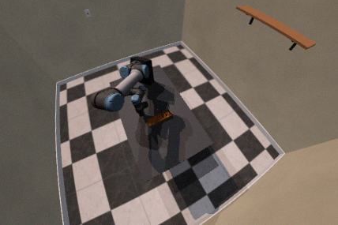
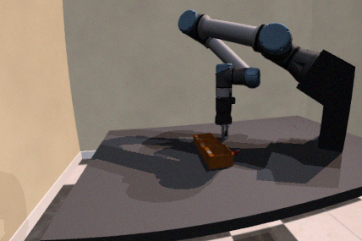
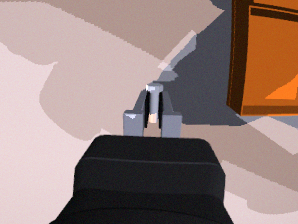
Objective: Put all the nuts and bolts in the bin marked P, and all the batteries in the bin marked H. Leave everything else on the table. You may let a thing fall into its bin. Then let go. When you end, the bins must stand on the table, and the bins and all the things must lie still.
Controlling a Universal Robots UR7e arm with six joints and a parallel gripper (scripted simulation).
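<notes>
My hand is 10 mm to the right of the grey bolt and 10 mm above it. Also, from my hand: red battery: 110 mm ahead, 100 mm to the left, 10 mm below; then orange battery: 120 mm ahead, 110 mm to the left; then orange three-compartment bin: 130 mm ahead, 110 mm to the left.
</notes>
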